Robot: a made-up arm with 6 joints.
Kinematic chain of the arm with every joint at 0, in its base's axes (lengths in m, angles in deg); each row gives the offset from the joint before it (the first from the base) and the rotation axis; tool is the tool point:
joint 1: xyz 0 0 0.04 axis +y
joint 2: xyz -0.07 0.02 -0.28 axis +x
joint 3: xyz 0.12 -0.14 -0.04 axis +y
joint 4: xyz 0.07 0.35 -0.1 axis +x
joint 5: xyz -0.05 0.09 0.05 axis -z
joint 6: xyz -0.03 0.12 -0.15 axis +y
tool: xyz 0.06 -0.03 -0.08
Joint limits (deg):
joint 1: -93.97..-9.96
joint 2: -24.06..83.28
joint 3: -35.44..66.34
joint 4: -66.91..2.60
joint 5: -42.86..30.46
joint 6: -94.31..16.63
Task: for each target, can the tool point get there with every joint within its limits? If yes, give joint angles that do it. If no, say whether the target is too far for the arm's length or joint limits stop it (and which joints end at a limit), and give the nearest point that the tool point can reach.
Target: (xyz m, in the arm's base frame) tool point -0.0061 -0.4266 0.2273
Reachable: no: joint limits stop it (at a limit: joint 2, joint 3, joint 4, joint 5, joint 6) | nearest point -0.0071 0.1443 0.2586 | short by 0.572 m
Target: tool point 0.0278 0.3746 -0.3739
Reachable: yes | joints -17.13 31.97 53.99 -51.10 23.44 -61.98
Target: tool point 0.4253 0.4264 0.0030
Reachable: yes | joints -60.19 40.09 -5.47 -40.27 13.78 -27.40
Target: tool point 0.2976 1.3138 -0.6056
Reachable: no: too far | nearest point 0.1865 0.5094 -0.3645 | short by 0.847 m
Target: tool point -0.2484 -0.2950 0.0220
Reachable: no: joint limits stop it (at a limit: joint 2, joint 3, joint 4, joint 5, joint 6) | nearest point -0.1255 0.1491 0.0309 | short by 0.461 m
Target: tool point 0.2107 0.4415 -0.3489
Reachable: yes | joints -38.64 15.32 45.00 -18.50 -13.98 -58.76
